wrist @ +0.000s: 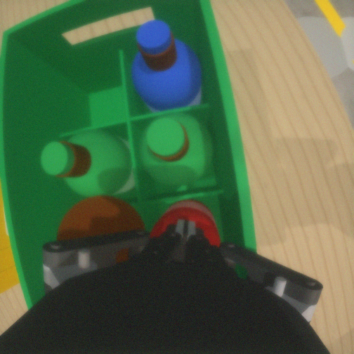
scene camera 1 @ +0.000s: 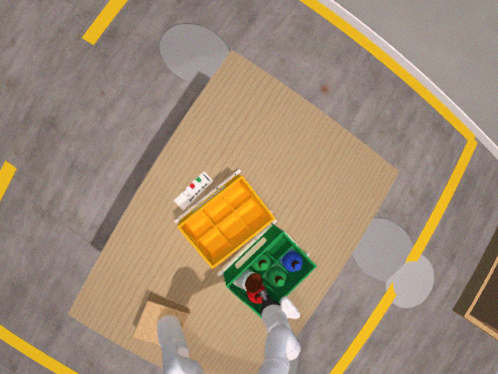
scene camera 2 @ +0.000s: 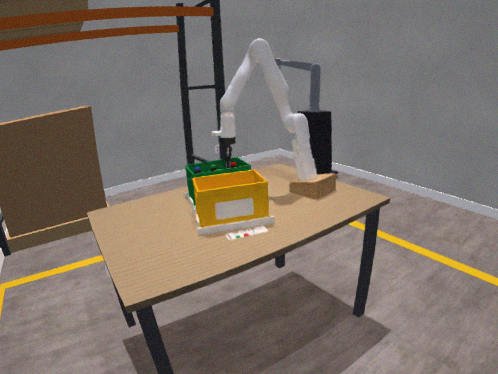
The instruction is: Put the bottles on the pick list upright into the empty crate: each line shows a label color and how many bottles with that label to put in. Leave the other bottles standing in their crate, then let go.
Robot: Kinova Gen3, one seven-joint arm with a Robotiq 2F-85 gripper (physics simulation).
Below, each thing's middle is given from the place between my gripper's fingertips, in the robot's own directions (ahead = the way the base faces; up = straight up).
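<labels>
The red bottle (wrist: 187, 209) is 20 mm behind my hand, 10 mm to the left of it and 50 mm below it. I also see the blue bottle (wrist: 165, 72), which is 150 mm ahead of my hand, 40 mm to the right of it and 50 mm below it. As for the white-labelled bottle (wrist: 100, 214), it is 90 mm to the left of my hand, 10 mm ahead of it and, once more, 50 mm below it.
</labels>
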